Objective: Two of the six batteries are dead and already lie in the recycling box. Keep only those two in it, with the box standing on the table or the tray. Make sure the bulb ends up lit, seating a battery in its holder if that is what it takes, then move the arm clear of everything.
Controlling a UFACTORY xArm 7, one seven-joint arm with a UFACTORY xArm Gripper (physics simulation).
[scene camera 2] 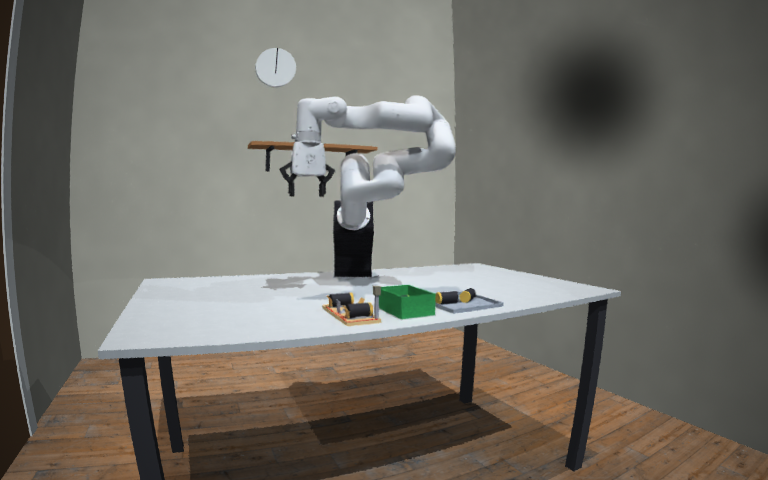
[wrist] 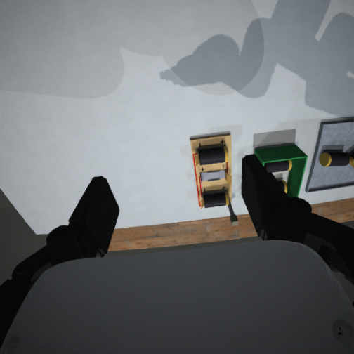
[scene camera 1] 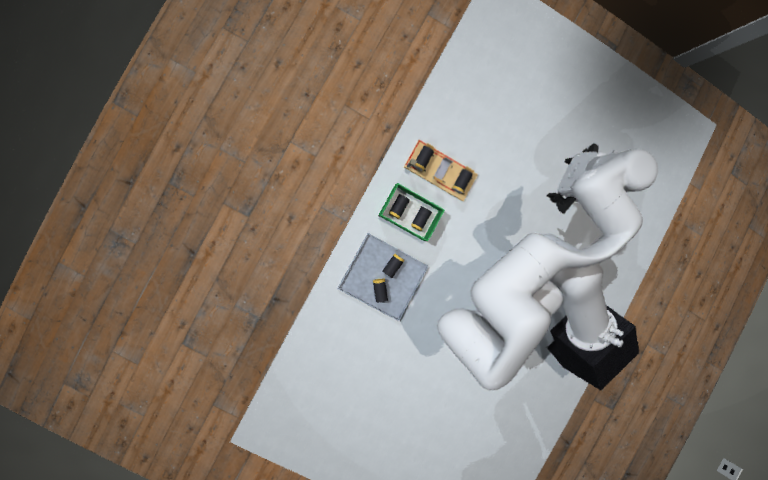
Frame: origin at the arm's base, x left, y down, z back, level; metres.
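Seen in the pictures: gripper, fingertip midpoint: [scene camera 2: 306, 196] [scene camera 1: 561, 180]; arm's base, origin of the base link: [scene camera 2: 353, 216] [scene camera 1: 591, 328].
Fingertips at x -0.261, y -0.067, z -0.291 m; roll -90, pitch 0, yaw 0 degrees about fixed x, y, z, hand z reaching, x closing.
Pixels of each thing's top centre, then the offset from my fingertips to it. "pt": a spot on its surface instead. Level surfaces: height alone.
- far edge, surface spot: [scene camera 2: 357, 309] [scene camera 1: 420, 151] pt dx +0.048, dy +0.278, dz -0.291 m
- bulb, middle of its top: [scene camera 2: 376, 286] dx +0.095, dy +0.221, dz -0.301 m
- green box, middle of its top: [scene camera 2: 405, 290] [scene camera 1: 413, 212] dx +0.210, dy +0.253, dz -0.231 m
- grey tray, middle of its top: [scene camera 1: 383, 277] [scene camera 2: 459, 299] dx +0.407, dy +0.300, dz -0.208 m
- white table, its level: dy +0.313 m
My gripper [scene camera 1: 573, 174] [scene camera 2: 306, 193] [wrist: 175, 184] is open and empty, high above the table. The wooden holder [scene camera 1: 433, 166] [wrist: 200, 141] bears two batteries, one nearer the robot [scene camera 1: 462, 181] [scene camera 2: 340, 300] [wrist: 211, 155] and one nearer the far edge [scene camera 1: 424, 158] [scene camera 2: 357, 309] [wrist: 215, 200]. The bulb [scene camera 2: 376, 290] [wrist: 234, 220] tops a thin post at its end; I make out no glow. The green box [scene camera 1: 402, 228] [scene camera 2: 417, 305] [wrist: 282, 154] stands upright on the table and holds two batteries [scene camera 1: 399, 206] [scene camera 1: 420, 217]. Two more batteries [scene camera 1: 393, 266] [scene camera 1: 380, 290] lie on the grey tray [scene camera 1: 362, 260] [scene camera 2: 472, 305] [wrist: 325, 180].
The white table [scene camera 1: 317, 390] [scene camera 2: 198, 316] [wrist: 60, 150] bears everything. The box stands between the holder and the tray, apart from both. The arm's black base [scene camera 1: 594, 362] [scene camera 2: 353, 251] is at the opposite long side. A wall shelf [scene camera 2: 345, 148] shows behind the arm.
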